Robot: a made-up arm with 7 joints.
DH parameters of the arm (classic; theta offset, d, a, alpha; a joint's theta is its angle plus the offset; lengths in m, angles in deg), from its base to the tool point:
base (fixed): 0 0.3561 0.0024 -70
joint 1: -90 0.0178 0.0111 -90
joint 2: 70 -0.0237 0.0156 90
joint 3: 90 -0.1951 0.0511 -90
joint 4: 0 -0.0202 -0.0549 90
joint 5: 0 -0.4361 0.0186 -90
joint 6: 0 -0.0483 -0.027 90
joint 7: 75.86 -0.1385 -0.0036 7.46
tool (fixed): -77.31 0.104 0 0
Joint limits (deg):
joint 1: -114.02..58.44
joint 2: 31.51..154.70
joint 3: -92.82..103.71
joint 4: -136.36..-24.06
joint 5: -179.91..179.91
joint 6: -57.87..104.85
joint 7: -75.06..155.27
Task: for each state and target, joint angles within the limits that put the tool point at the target. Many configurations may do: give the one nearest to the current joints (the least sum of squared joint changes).
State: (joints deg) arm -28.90 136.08 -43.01 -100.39 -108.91 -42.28 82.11
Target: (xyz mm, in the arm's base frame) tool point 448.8 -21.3 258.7
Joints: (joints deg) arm -34.72 106.58 -39.08 -132.21 -108.47 -40.73 83.24
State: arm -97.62 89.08 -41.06 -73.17 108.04 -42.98 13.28
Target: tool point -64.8 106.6 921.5
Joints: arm -114.02 102.72 -14.41 -80.09 109.22 -44.80 13.04
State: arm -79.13 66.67 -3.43 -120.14 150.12 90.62 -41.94
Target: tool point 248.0 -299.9 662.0
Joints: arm -92.77 37.67 -35.11 -89.92 151.16 77.11 -36.89
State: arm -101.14 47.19 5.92 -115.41 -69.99 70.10 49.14
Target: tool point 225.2 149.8 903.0
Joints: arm -103.29 56.72 11.10 -68.56 -69.62 56.18 45.53
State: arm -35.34 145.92 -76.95 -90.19 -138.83 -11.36 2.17
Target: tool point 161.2 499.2 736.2
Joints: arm -53.05 154.70 -58.75 -77.20 -140.35 -9.13 1.90
